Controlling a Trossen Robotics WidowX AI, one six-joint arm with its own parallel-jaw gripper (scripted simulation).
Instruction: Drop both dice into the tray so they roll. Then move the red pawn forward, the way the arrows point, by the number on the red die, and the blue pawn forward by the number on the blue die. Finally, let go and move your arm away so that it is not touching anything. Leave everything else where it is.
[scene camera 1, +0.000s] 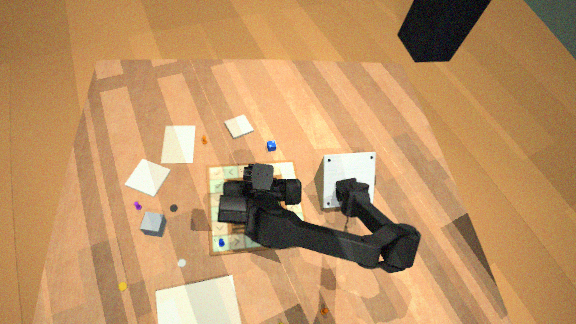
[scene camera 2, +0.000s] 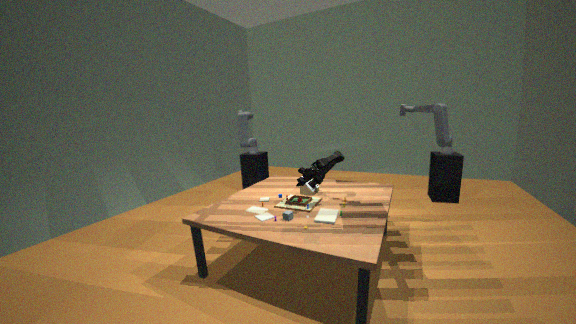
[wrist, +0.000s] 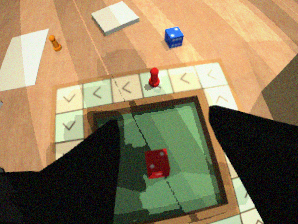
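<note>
There's nothing in my gripper (scene camera 1: 259, 181), and it's open. The wrist view shows the gripper too, at (wrist: 164, 119).
</note>
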